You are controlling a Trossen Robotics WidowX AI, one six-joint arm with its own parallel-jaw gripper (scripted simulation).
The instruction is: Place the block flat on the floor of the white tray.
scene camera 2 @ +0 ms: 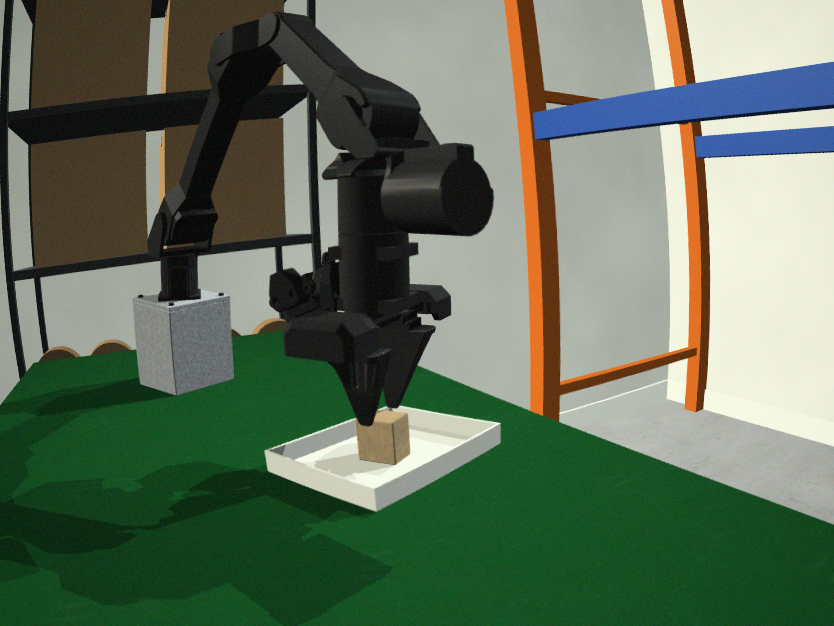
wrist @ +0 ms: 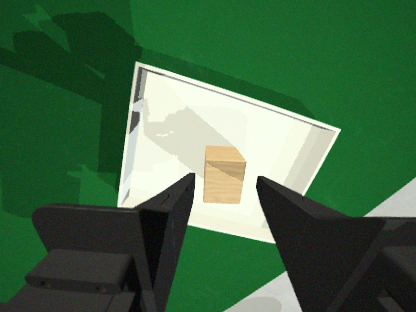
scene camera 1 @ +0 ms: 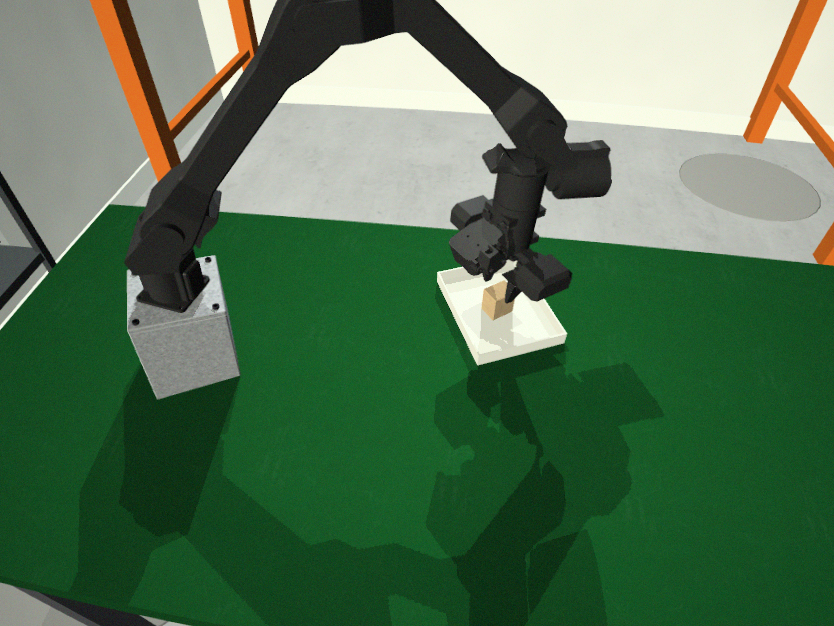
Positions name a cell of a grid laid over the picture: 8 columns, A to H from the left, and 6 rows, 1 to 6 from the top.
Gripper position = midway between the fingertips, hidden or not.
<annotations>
my gripper: scene camera 2 D4; wrist E4; scene camera 1 E3
wooden block: scene camera 2 D5; wrist E4; scene camera 1 E3
white tray: scene camera 2 D5; wrist D3; scene camera 1 F4
</annotations>
